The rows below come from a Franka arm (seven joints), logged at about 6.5 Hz.
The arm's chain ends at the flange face. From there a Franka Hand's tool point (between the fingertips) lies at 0.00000 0.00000 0.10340 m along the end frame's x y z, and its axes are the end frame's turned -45 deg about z.
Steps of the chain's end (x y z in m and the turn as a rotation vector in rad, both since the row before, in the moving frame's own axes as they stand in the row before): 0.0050, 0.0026, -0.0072, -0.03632, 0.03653, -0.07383; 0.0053, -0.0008, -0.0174, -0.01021, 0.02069, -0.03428; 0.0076, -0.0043, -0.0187, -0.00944, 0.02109, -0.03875; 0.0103, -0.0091, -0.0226, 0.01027, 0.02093, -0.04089; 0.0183, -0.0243, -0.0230, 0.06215, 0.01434, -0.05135; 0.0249, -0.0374, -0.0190, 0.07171, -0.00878, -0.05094; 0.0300, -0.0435, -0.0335, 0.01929, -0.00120, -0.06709; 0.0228, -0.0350, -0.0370, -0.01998, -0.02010, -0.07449
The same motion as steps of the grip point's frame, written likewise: 0.0019, 0.0107, -0.0073, -0.05151, 0.00015, -0.07383; 0.0051, 0.0054, -0.0174, -0.02185, 0.00741, -0.03428; 0.0093, 0.0045, -0.0187, -0.02159, 0.00824, -0.03875; 0.0160, 0.0016, -0.0226, -0.00754, 0.02206, -0.04089; 0.0356, -0.0079, -0.0232, 0.03381, 0.05409, -0.05135; 0.0485, -0.0148, -0.0193, 0.05692, 0.04450, -0.05094; 0.0532, -0.0111, -0.0335, 0.01449, 0.01279, -0.06709; 0.0379, -0.0085, -0.0370, 0.00008, -0.02834, -0.07449
